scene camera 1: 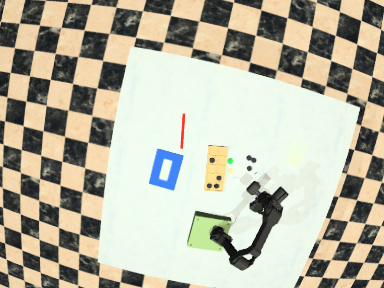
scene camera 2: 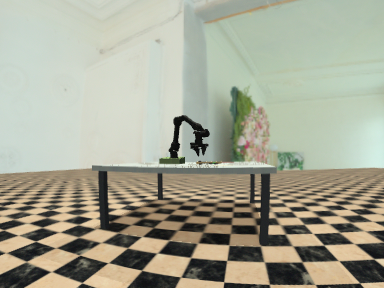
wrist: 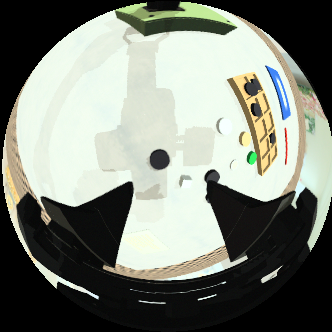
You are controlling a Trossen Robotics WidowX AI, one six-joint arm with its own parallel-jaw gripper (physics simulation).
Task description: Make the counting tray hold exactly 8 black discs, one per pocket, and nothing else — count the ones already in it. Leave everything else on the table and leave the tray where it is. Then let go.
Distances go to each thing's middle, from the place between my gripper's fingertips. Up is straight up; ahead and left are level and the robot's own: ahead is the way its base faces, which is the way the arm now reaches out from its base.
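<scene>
I can see that my gripper's 70 mm above the tan counting tray (scene camera 1: 219, 153), and it's 230 mm to the right of the tray too.
</scene>
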